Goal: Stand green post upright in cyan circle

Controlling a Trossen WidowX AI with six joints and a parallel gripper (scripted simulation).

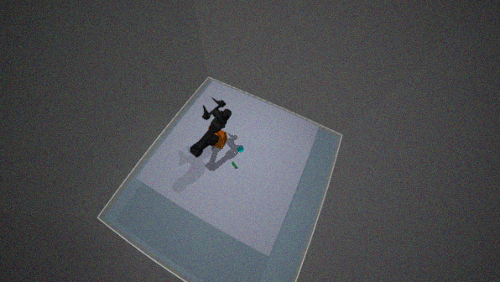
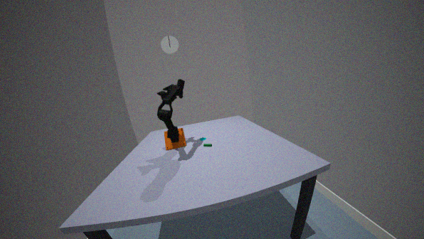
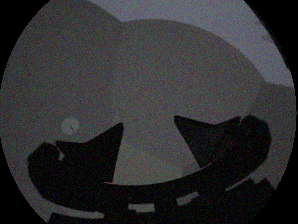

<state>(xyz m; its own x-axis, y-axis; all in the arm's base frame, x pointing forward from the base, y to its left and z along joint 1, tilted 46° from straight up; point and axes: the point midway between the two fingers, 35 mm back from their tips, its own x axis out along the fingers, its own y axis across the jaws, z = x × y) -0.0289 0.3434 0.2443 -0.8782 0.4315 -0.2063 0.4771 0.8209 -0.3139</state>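
Right now the green post is 31 cm ahead of my gripper tip, 22 cm to the right of it and 48 cm below it. From my gripper tip the other things lie so: cyan circle (29 cm ahead, 5 cm to the right, 49 cm below).
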